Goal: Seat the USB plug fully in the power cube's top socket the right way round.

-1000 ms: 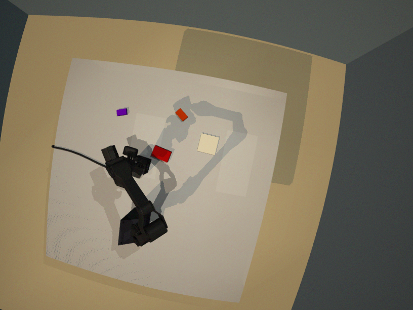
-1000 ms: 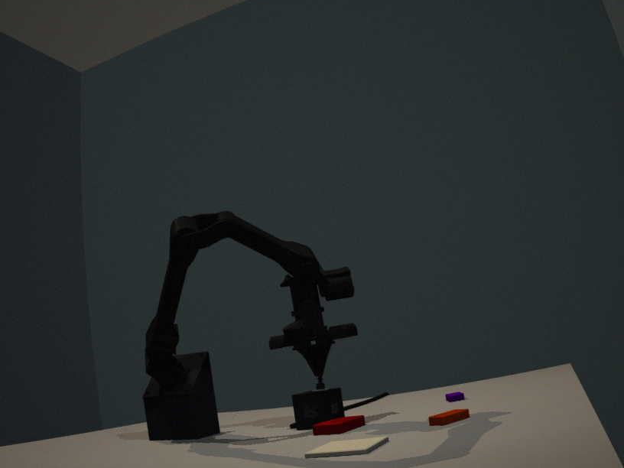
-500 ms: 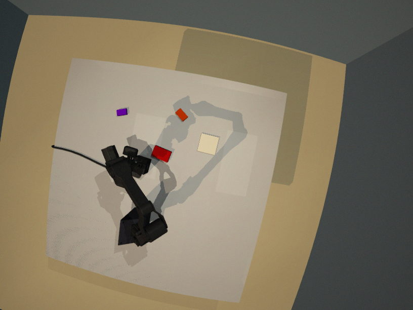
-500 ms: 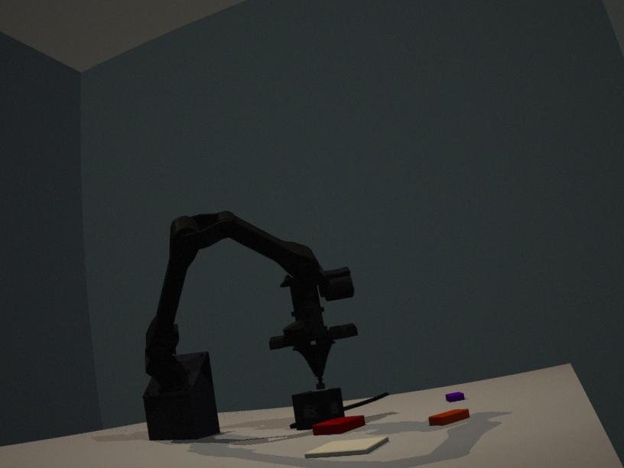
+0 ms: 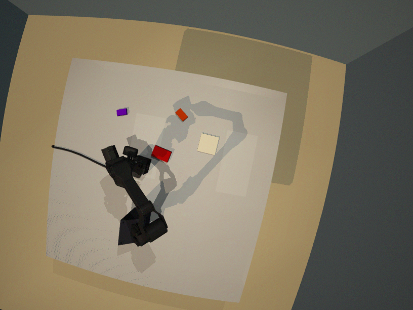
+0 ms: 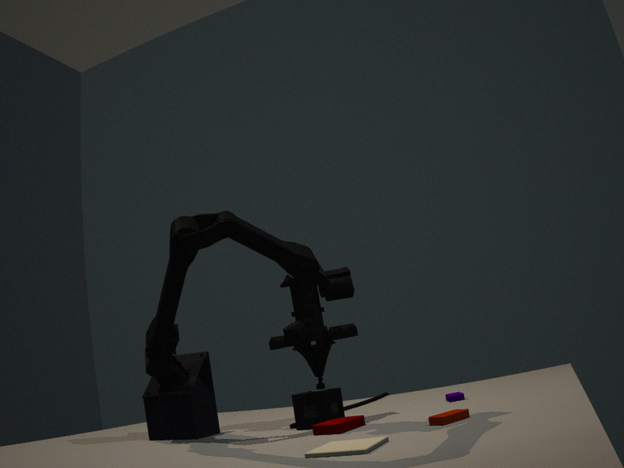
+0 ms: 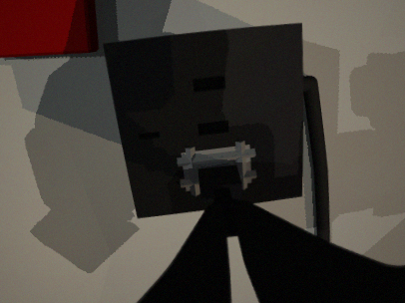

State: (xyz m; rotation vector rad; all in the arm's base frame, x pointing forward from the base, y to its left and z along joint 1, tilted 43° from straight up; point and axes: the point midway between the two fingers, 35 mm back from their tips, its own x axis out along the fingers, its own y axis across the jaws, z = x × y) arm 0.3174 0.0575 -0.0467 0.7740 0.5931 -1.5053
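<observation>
Now: the USB plug 20 mm below my gripper tip. Round my gripper tip: metal-framed socket 40 mm below; red block 70 mm ahead, 120 mm to the right, 100 mm below; purple block 250 mm ahead, 150 mm to the left, 100 mm below.
</observation>
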